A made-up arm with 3 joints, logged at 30 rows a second.
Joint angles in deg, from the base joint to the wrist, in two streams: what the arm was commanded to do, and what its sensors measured. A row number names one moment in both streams.
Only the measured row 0 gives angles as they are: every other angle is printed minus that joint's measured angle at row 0.
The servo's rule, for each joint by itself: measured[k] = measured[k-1] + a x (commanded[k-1-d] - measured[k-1]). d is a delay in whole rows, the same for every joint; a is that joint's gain. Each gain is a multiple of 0.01, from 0.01 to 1. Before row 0 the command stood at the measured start. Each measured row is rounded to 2 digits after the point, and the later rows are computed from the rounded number. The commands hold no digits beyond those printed.
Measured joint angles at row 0:
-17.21 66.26 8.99
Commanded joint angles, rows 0 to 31:
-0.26 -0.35 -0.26
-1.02 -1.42 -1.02
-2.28 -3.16 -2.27
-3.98 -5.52 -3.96
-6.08 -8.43 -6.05
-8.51 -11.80 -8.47
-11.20 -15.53 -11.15
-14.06 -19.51 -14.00
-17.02 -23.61 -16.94
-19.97 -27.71 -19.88
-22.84 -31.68 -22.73
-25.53 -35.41 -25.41
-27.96 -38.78 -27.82
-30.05 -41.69 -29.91
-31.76 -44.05 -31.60
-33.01 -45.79 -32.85
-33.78 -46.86 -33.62
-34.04 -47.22 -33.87
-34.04 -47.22 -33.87
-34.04 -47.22 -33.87
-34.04 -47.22 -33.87
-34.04 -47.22 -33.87
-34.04 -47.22 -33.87
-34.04 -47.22 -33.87
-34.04 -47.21 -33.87
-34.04 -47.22 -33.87
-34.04 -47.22 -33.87
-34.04 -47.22 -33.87
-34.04 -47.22 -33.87
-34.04 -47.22 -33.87
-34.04 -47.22 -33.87
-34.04 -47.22 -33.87
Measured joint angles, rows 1 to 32:
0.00 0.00 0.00
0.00 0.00 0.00
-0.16 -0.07 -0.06
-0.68 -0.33 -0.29
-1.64 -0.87 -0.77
-3.04 -1.75 -1.54
-4.86 -3.02 -2.62
-7.05 -4.69 -4.02
-9.54 -6.75 -5.73
-12.25 -9.17 -7.71
-15.11 -11.91 -9.93
-18.03 -14.91 -12.32
-20.92 -18.10 -14.82
-23.69 -21.39 -17.36
-26.25 -24.69 -19.87
-28.53 -27.92 -22.28
-30.47 -30.98 -24.52
-31.99 -33.79 -26.52
-33.06 -36.27 -28.22
-33.65 -38.35 -29.58
-33.88 -40.04 -30.61
-33.98 -41.40 -31.39
-34.02 -42.51 -31.99
-34.03 -43.40 -32.44
-34.04 -44.13 -32.78
-34.04 -44.72 -33.04
-34.04 -45.19 -33.24
-34.04 -45.58 -33.39
-34.04 -45.89 -33.51
-34.04 -46.14 -33.60
-34.04 -46.35 -33.66
-34.04 -46.52 -33.71
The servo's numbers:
d 2
a 0.60 0.19 0.24

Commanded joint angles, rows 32 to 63:
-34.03 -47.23 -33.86
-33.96 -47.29 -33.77
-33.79 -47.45 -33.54
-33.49 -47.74 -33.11
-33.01 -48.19 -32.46
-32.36 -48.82 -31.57
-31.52 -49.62 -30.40
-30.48 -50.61 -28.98
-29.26 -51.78 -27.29
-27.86 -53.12 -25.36
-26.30 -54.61 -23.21
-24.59 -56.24 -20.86
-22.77 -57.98 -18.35
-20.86 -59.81 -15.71
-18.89 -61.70 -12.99
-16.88 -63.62 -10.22
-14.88 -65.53 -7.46
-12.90 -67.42 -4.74
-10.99 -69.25 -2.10
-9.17 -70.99 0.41
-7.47 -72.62 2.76
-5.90 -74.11 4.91
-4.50 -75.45 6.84
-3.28 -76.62 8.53
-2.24 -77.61 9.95
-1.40 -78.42 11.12
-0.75 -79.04 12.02
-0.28 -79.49 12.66
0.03 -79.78 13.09
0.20 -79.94 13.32
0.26 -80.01 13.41
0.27 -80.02 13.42
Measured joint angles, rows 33 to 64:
-34.04 -46.65 -33.75
-34.04 -46.76 -33.78
-34.03 -46.85 -33.80
-33.99 -46.93 -33.79
-33.87 -47.03 -33.73
-33.64 -47.16 -33.58
-33.26 -47.36 -33.31
-32.72 -47.64 -32.89
-32.00 -48.02 -32.29
-31.09 -48.51 -31.50
-29.99 -49.13 -30.49
-28.71 -49.89 -29.26
-27.26 -50.79 -27.81
-25.66 -51.83 -26.14
-23.93 -53.00 -24.27
-22.09 -54.29 -22.22
-20.17 -55.70 -20.00
-18.20 -57.20 -17.65
-16.21 -58.78 -15.20
-14.22 -60.42 -12.69
-12.28 -62.10 -10.15
-10.41 -63.79 -7.62
-8.65 -65.47 -5.13
-7.00 -67.11 -2.72
-5.50 -68.69 -0.43
-4.17 -70.20 1.72
-3.01 -71.61 3.70
-2.04 -72.90 5.48
-1.27 -74.07 7.05
-0.68 -75.10 8.40
-0.25 -75.99 9.53
0.02 -76.74 10.44

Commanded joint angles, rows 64 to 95:
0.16 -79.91 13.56
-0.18 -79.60 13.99
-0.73 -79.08 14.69
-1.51 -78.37 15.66
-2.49 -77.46 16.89
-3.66 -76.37 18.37
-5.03 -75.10 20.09
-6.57 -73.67 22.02
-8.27 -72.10 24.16
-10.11 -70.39 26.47
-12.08 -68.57 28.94
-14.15 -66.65 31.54
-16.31 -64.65 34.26
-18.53 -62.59 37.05
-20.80 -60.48 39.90
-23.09 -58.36 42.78
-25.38 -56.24 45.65
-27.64 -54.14 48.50
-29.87 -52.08 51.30
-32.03 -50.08 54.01
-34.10 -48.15 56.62
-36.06 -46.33 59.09
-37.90 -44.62 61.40
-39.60 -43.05 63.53
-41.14 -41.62 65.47
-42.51 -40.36 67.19
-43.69 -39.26 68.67
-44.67 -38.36 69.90
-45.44 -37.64 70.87
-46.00 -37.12 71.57
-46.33 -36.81 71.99
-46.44 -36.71 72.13
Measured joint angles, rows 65 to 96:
0.16 -77.36 11.15
0.23 -77.87 11.69
0.19 -78.26 12.14
-0.03 -78.51 12.58
-0.45 -78.62 13.09
-1.09 -78.57 13.71
-1.93 -78.36 14.47
-2.97 -77.98 15.41
-4.21 -77.43 16.53
-5.63 -76.72 17.85
-7.21 -75.84 19.36
-8.95 -74.80 21.07
-10.83 -73.62 22.96
-12.82 -72.30 25.02
-14.91 -70.85 27.24
-17.08 -69.28 29.59
-19.31 -67.61 32.06
-21.58 -65.85 34.63
-23.86 -64.02 37.27
-26.13 -62.14 39.97
-28.37 -60.23 42.69
-30.57 -58.30 45.41
-32.69 -56.37 48.10
-34.71 -54.46 50.74
-36.62 -52.59 53.30
-38.41 -50.78 55.76
-40.05 -49.04 58.09
-41.53 -47.39 60.27
-42.83 -45.85 62.29
-43.93 -44.43 64.12
-44.84 -43.14 65.74
-45.54 -42.00 67.14

